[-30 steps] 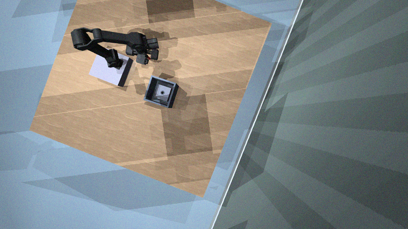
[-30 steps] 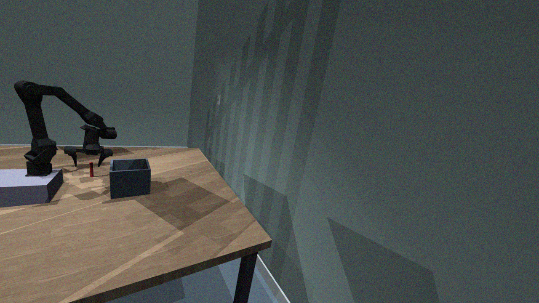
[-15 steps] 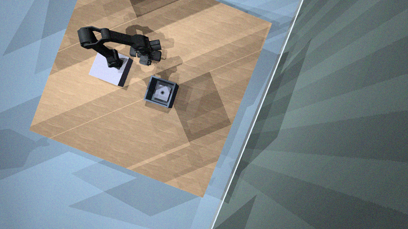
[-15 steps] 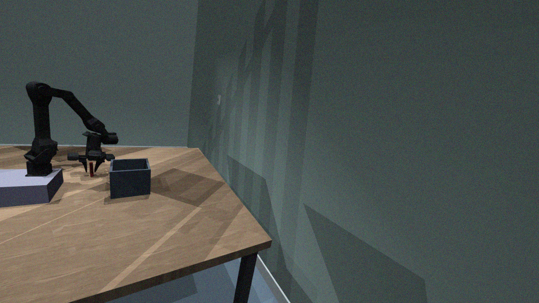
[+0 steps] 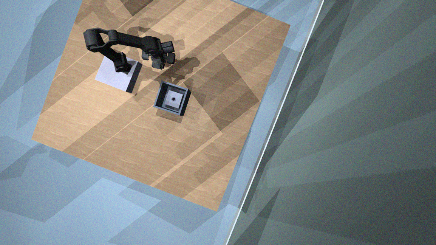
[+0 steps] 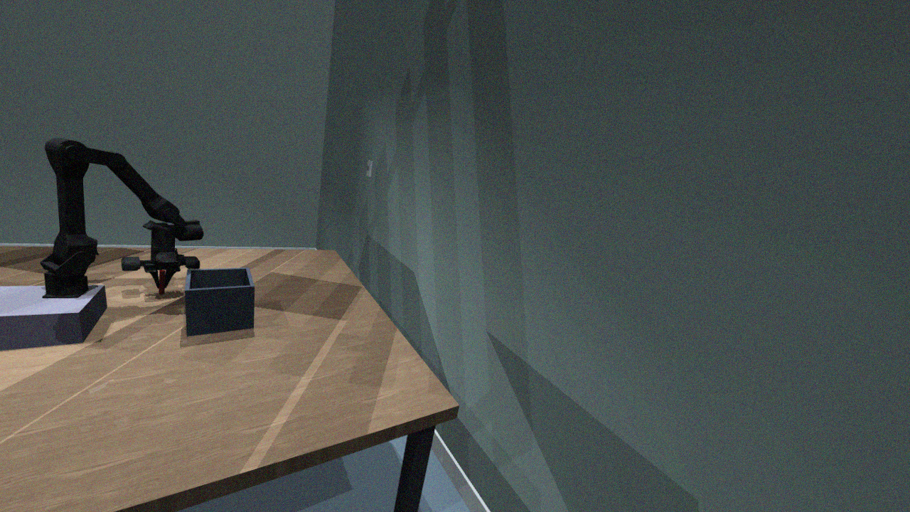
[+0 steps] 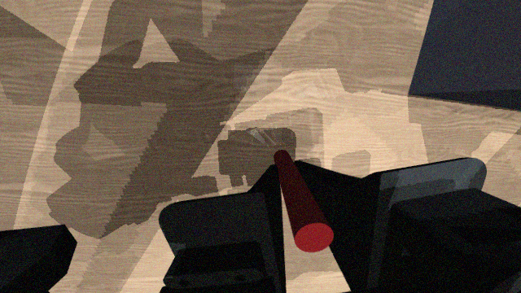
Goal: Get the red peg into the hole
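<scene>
Right now the plate is 190 mm to the right of my gripper tip, 180 mm ahead of it and 20 mm above it. Also, from my gripper tip: red peg (20 mm above).
</scene>
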